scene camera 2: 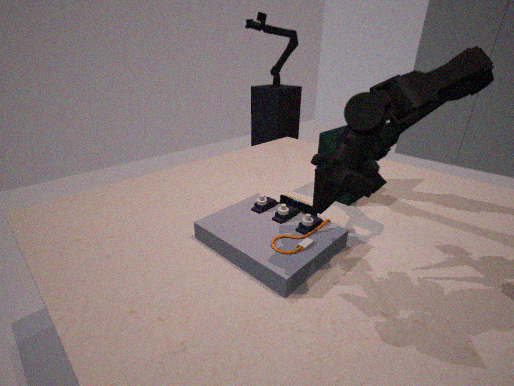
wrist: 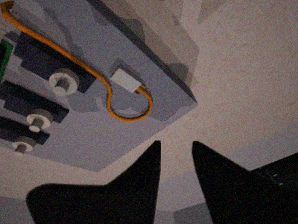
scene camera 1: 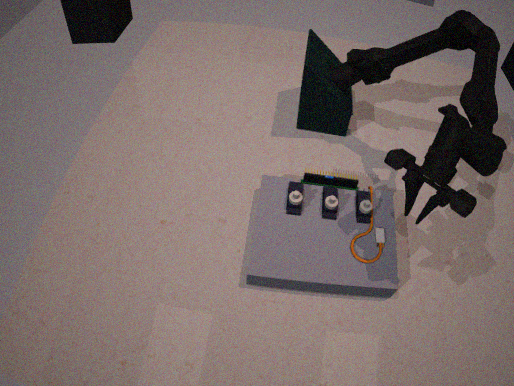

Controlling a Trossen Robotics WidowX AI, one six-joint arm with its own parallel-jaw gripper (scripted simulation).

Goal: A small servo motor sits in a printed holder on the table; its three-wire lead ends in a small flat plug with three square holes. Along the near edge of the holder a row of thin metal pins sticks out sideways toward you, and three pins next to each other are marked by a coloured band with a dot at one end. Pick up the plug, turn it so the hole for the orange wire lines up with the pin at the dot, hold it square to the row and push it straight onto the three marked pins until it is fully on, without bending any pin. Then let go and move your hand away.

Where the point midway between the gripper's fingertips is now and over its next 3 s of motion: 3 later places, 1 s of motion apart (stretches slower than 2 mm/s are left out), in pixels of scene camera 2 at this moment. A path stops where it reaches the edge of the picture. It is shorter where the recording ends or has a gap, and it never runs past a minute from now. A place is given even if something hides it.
My gripper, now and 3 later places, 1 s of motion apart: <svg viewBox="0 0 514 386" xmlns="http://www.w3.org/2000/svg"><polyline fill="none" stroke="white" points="316,210 305,232 303,244 304,241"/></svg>
